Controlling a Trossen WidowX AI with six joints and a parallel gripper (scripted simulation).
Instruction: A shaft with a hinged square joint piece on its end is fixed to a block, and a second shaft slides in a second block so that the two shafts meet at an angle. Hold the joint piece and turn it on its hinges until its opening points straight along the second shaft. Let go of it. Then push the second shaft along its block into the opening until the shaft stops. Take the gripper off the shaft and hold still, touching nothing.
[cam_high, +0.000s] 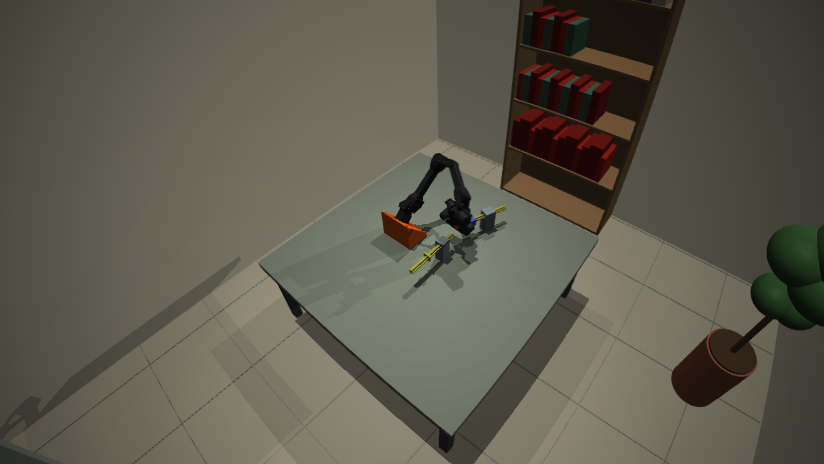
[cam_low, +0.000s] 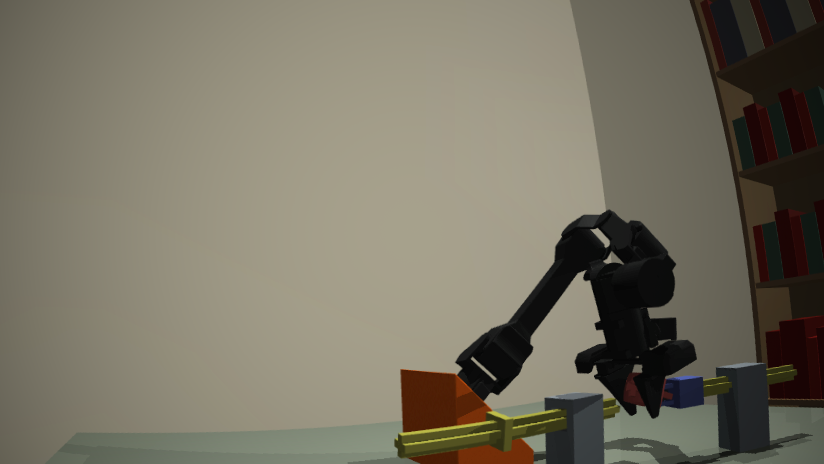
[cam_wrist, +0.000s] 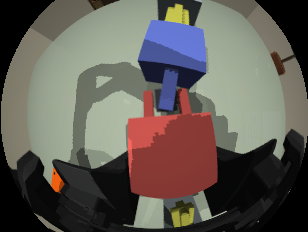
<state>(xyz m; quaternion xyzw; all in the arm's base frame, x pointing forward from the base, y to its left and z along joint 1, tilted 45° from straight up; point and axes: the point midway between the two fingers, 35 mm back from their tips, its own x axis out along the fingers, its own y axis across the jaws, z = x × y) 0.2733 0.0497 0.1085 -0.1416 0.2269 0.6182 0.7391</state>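
My gripper tip is now 10 mm to the right of the red joint piece and 30 mm below it.
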